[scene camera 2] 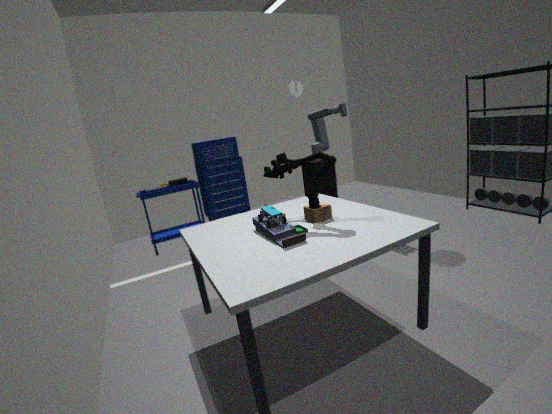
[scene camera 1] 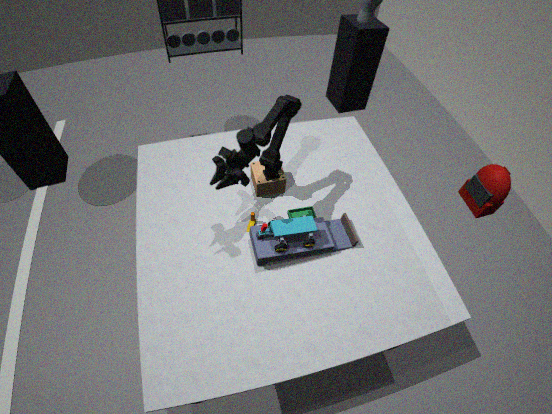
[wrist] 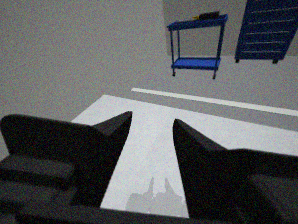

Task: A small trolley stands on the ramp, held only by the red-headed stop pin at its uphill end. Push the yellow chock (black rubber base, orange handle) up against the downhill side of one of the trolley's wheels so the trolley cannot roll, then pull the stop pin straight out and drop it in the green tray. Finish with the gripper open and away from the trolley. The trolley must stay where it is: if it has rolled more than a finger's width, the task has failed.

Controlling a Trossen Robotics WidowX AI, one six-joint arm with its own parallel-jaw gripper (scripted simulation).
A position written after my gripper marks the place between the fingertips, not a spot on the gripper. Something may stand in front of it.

In view: my gripper (scene camera 1: 213, 186) and a teal trolley (scene camera 1: 294, 226).
My gripper is seen too in the wrist view (wrist: 152, 119). The wrist view misses the teal trolley: it is out of frame.
